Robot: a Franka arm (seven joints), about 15 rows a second.
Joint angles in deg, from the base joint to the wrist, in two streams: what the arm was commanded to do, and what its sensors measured. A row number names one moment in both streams.
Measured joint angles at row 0: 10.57 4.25 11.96 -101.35 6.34 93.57 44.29
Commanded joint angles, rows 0 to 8: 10.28 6.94 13.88 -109.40 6.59 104.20 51.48; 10.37 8.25 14.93 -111.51 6.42 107.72 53.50; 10.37 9.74 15.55 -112.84 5.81 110.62 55.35; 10.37 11.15 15.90 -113.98 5.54 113.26 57.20; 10.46 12.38 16.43 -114.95 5.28 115.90 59.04; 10.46 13.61 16.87 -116.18 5.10 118.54 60.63; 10.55 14.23 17.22 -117.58 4.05 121.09 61.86; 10.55 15.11 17.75 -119.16 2.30 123.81 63.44; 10.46 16.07 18.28 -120.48 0.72 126.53 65.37
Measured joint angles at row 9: 10.77 14.91 16.71 -116.56 4.45 120.15 59.87
